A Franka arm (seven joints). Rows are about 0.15 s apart.
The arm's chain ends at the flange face. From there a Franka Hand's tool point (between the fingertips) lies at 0.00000 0.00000 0.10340 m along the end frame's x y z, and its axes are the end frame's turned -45 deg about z.
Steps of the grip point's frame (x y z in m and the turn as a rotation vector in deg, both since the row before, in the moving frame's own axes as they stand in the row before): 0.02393, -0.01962, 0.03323, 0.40, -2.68, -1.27; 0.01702, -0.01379, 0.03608, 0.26, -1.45, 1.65; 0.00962, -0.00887, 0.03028, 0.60, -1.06, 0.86; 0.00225, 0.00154, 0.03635, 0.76, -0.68, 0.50; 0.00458, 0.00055, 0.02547, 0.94, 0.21, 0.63; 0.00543, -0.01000, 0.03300, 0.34, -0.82, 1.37; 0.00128, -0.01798, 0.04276, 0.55, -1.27, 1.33; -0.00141, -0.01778, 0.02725, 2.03, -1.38, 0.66; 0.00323, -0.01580, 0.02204, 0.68, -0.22, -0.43
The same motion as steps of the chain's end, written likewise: 0.00694, -0.03375, 0.03335, -1.61, -2.18, -1.27; 0.00449, -0.02327, 0.03611, -0.84, -1.21, 1.65; 0.00265, -0.01365, 0.03030, -0.33, -1.17, 0.86; 0.00452, -0.00039, 0.03637, 0.06, -1.02, 0.50; 0.00455, -0.00138, 0.02548, 0.81, -0.52, 0.63; -0.00174, -0.01151, 0.03301, -0.34, -0.82, 1.37; -0.00948, -0.01451, 0.04279, -0.51, -1.29, 1.33; -0.00922, -0.01072, 0.02734, 0.46, -2.41, 0.66; -0.00774, -0.01287, 0.02205, 0.33, -0.64, -0.43
